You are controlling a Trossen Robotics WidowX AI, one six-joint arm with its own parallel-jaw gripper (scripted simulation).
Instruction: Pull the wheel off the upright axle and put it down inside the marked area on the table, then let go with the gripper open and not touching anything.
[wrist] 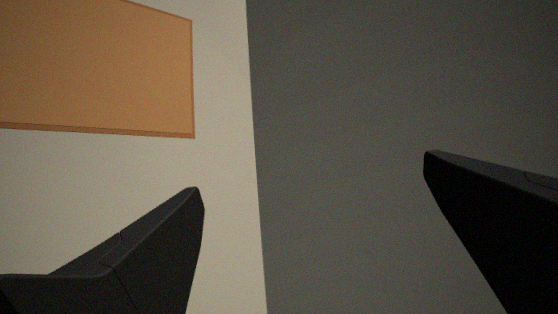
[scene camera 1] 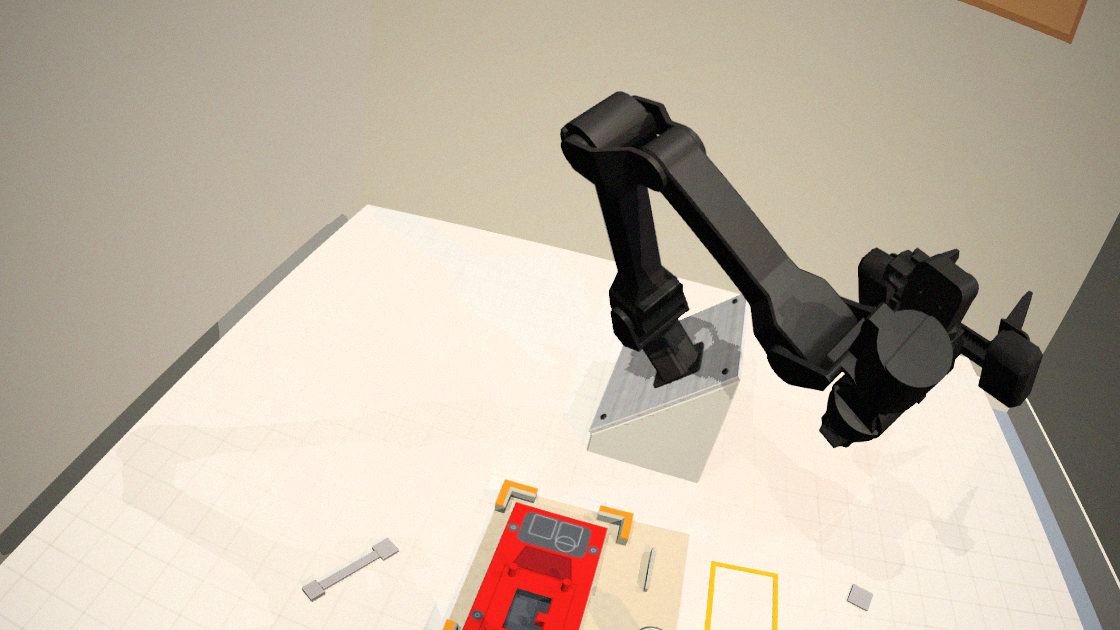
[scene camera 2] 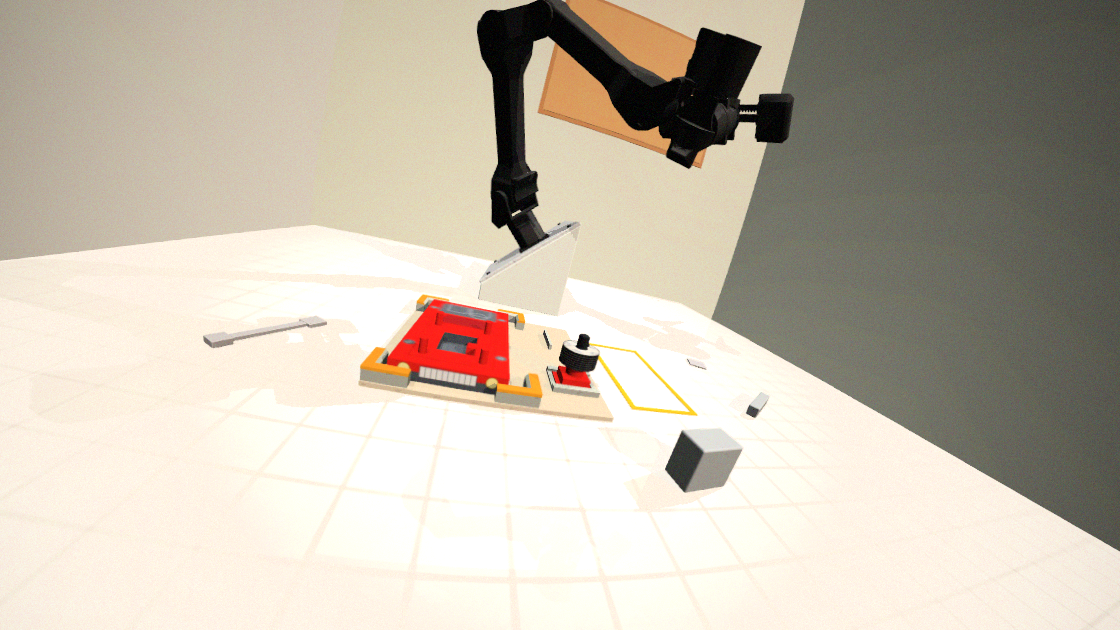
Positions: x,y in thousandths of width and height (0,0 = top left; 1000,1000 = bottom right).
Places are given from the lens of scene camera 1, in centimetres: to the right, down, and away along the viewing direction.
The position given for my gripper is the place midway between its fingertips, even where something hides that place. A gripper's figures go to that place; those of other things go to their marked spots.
my gripper (scene camera 1: 887,434): 40, -4, 52
red fixture (scene camera 1: 486,896): -2, 26, 68
grey dog-bone bar (scene camera 1: 344,872): -19, 25, 68
